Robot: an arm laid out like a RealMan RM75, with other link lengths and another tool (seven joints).
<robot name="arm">
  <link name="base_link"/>
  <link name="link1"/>
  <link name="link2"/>
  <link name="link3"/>
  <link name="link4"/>
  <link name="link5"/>
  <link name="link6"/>
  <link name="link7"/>
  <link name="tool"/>
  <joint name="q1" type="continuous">
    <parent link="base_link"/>
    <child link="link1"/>
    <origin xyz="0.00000 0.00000 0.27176" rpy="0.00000 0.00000 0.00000"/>
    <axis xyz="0 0 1"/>
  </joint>
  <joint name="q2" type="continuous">
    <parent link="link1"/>
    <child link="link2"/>
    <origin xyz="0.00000 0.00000 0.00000" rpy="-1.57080 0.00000 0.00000"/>
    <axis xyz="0 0 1"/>
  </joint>
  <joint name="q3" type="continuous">
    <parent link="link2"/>
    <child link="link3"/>
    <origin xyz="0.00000 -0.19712 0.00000" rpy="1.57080 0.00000 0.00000"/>
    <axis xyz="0 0 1"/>
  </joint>
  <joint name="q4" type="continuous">
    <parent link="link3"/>
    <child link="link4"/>
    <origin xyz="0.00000 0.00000 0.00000" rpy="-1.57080 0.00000 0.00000"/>
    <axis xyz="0 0 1"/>
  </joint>
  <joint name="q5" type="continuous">
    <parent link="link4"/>
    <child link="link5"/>
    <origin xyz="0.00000 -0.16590 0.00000" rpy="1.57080 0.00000 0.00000"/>
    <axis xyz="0 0 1"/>
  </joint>
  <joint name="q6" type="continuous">
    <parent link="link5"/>
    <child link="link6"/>
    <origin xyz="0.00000 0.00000 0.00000" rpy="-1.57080 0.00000 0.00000"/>
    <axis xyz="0 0 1"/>
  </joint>
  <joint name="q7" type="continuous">
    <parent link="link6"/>
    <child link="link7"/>
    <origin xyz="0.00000 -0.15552 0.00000" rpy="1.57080 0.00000 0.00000"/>
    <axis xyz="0 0 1"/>
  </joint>
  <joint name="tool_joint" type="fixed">
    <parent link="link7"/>
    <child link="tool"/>
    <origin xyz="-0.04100 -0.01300 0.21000" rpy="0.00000 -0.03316 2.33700"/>
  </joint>
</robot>
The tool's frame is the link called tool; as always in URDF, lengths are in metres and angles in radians. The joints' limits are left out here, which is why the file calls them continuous.
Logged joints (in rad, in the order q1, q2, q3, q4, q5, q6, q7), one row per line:
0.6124, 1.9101, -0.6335, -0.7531, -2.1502, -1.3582, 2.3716
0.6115, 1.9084, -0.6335, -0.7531, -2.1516, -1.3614, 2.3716
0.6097, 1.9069, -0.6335, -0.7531, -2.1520, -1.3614, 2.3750
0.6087, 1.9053, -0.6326, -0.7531, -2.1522, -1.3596, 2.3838
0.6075, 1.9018, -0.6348, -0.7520, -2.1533, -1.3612, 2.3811
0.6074, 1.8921, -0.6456, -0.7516, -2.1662, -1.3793, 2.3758
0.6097, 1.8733, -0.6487, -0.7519, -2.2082, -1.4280, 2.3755
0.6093, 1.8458, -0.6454, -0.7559, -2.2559, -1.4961, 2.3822
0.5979, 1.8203, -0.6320, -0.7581, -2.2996, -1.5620, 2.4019
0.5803, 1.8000, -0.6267, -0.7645, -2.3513, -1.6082, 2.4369
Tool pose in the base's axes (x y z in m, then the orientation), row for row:
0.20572, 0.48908, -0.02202, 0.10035, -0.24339, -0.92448, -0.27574
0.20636, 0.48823, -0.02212, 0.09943, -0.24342, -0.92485, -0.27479
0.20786, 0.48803, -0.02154, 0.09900, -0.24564, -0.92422, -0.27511
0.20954, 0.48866, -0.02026, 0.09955, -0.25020, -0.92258, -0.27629
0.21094, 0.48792, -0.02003, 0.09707, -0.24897, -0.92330, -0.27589
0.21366, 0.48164, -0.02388, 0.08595, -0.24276, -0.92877, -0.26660
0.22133, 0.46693, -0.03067, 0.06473, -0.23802, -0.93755, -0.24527
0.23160, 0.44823, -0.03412, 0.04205, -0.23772, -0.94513, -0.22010
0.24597, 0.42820, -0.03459, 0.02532, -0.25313, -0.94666, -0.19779
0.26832, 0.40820, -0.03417, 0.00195, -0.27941, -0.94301, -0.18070
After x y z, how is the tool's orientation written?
As a quaternion, w x y z.
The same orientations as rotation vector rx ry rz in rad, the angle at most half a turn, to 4 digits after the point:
-0.7193, -2.7323, -0.8149
-0.7198, -2.7348, -0.8126
-0.7266, -2.7336, -0.8137
-0.7398, -2.7279, -0.8169
-0.7372, -2.7340, -0.8169
-0.7235, -2.7682, -0.7946
-0.7184, -2.8299, -0.7403
-0.7275, -2.8923, -0.6735
-0.7827, -2.9270, -0.6116
-0.8767, -2.9589, -0.5670

